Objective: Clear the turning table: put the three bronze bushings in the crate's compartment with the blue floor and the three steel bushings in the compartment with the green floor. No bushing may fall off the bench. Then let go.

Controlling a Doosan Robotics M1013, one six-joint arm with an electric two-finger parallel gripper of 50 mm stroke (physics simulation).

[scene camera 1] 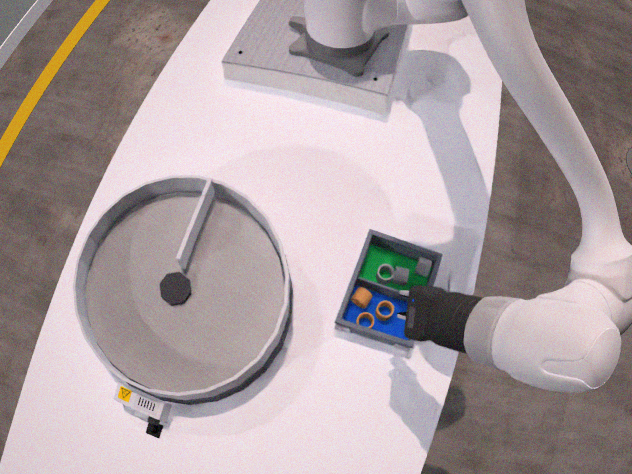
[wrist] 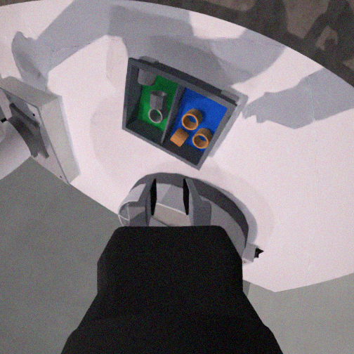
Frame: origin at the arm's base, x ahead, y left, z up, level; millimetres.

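Where they show: gripper, between the fingertips: (scene camera 1: 403,303); arm's base, origin of its link: (scene camera 1: 339,41).
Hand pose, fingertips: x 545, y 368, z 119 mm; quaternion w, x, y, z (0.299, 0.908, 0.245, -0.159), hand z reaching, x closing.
Things, the pixels of their top centre, and the offset from my fingertips. "spot": a spot on its surface instead. Level surfaces: height alone.
- crate, a spot on its surface: (scene camera 1: 372,336) spot: 20 mm ahead, 22 mm right, 177 mm down
- green floor, height of its surface: 190 mm down
- second bronze bushing, centre of its top: (scene camera 1: 385,308) 33 mm back, 24 mm right, 164 mm down
- third bronze bushing, centre of its top: (scene camera 1: 365,320) 2 mm ahead, 47 mm right, 164 mm down
- ring-like steel bushing, centre of its top: (scene camera 1: 386,271) 98 mm back, 54 mm right, 164 mm down
- round turning table, centre of its top: (scene camera 1: 174,287) 120 mm ahead, 373 mm right, 135 mm down
- straight bar, a spot on its surface: (scene camera 1: 195,224) spot: 3 mm ahead, 390 mm right, 103 mm down
- dark hub, centre of its top: (scene camera 1: 174,287) 120 mm ahead, 373 mm right, 135 mm down
The crate (scene camera 1: 372,336) (wrist: 128,95) has a green floor (scene camera 1: 377,255) (wrist: 168,85) and a blue floor (scene camera 1: 385,327) (wrist: 212,107). One bronze bushing (scene camera 1: 361,297) (wrist: 179,138) lies on its side on blue near the divider; a second bronze bushing (scene camera 1: 377,309) (wrist: 194,111) and a third bronze bushing (scene camera 1: 357,321) (wrist: 201,147) show their openings. On green are a ring-like steel bushing (scene camera 1: 378,271) (wrist: 149,116), a steel bushing (scene camera 1: 400,275) (wrist: 158,99) beside it and another steel bushing (scene camera 1: 423,266) (wrist: 146,77) in the corner. My gripper (scene camera 1: 402,305) (wrist: 169,189) is open and empty above the crate.
The round turning table (scene camera 1: 214,316) (wrist: 222,220) stands beside the crate, with a raised rim, a straight bar (scene camera 1: 195,224) and a dark hub (scene camera 1: 175,288). No bushing shows on it in the scene view. The robot's base plate (scene camera 1: 306,84) stands at the back.
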